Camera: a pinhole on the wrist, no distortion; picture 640 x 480 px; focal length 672.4 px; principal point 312.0 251.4 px. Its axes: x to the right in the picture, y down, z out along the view. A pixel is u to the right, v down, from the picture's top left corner.
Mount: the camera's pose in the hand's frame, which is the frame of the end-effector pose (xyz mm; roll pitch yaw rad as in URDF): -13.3 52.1 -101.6 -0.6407 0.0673 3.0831
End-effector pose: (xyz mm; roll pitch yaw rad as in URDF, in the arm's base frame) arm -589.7 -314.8 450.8 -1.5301 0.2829 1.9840
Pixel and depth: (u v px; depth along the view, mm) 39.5 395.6 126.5
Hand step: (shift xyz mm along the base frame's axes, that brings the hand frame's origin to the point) -1.6 41.3 37.9
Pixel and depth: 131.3 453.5 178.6
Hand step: -26.0 38.3 91.1
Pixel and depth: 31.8 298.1 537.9
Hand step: -381.2 101.1 265.0
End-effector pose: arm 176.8 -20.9 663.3 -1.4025 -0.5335 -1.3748
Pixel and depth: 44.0 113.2 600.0
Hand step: 416.3 83.8 341.1
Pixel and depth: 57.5 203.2 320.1
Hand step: 147.6 39.9 173.1
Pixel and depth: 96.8 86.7 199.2
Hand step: 84.1 11.5 55.9
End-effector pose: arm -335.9 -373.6 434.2 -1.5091 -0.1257 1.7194
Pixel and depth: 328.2 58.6 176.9
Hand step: -63.1 -44.5 12.0
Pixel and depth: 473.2 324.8 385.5
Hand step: -136.1 -188.0 196.3
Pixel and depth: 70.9 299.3 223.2
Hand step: -70.9 23.1 107.1
